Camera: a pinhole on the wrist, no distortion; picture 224 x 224 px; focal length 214.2 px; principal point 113.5 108.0 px. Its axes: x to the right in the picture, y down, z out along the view. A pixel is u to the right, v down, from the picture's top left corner.
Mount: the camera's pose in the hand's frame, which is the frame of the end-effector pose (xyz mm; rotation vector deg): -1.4 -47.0 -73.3 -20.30 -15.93 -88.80
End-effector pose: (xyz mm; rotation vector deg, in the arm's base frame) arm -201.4 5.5 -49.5 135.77 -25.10 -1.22
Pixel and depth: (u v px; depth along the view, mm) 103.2 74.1 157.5
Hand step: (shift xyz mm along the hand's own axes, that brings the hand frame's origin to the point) -18.8 22.0 69.6
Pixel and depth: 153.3 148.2 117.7
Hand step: 26.4 -21.3 42.4
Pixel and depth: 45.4 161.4 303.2
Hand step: 87.9 159.6 164.0
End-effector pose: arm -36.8 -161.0 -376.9 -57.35 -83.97 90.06
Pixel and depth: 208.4 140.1 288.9
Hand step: 56.6 -52.1 240.3
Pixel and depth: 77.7 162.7 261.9
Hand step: 77.6 95.1 147.0
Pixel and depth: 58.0 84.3 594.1
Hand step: -39.8 328.2 415.3
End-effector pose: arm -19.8 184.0 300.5 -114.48 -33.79 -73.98
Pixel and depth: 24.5 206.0 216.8
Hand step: 107.4 119.6 85.9
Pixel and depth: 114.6 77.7 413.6
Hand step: -40.1 113.8 310.3
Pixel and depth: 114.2 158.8 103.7
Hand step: 28.1 -7.0 21.0
